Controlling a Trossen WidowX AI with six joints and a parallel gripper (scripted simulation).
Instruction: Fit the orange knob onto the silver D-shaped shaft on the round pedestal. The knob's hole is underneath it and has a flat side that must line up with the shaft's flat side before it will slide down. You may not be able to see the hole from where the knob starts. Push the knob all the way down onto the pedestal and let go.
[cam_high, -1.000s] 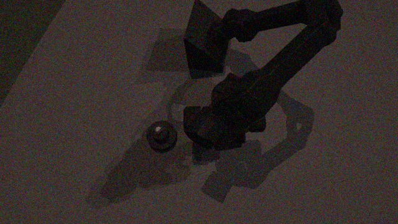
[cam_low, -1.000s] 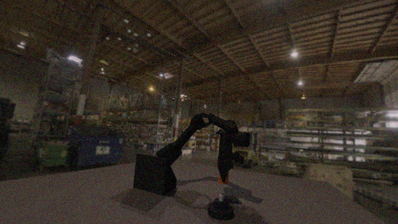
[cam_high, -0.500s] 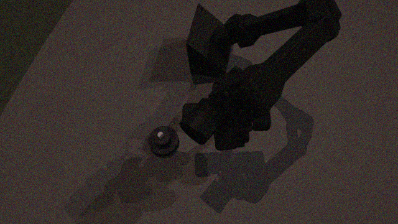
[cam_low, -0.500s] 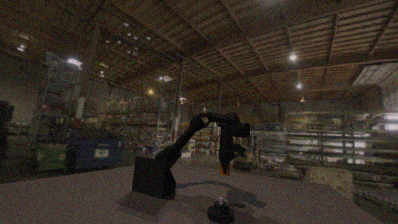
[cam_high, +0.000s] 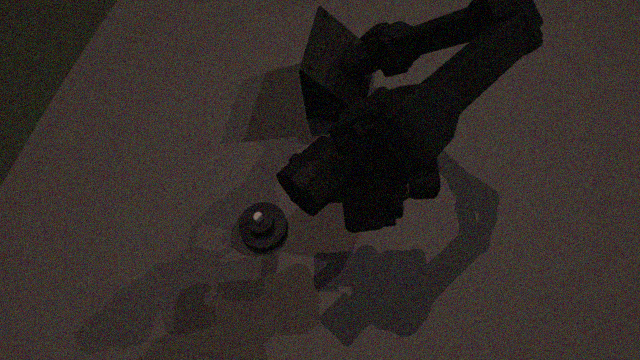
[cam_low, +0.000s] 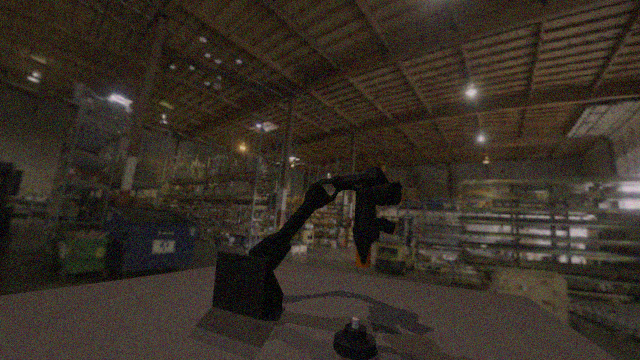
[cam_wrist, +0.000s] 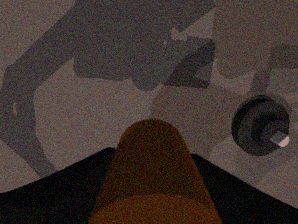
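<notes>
The round dark pedestal is 16 cm to the right of my gripper tip, 12 cm below it and 5 cm ahead of it. Round my gripper tip: orange knob (3 cm above).
</notes>
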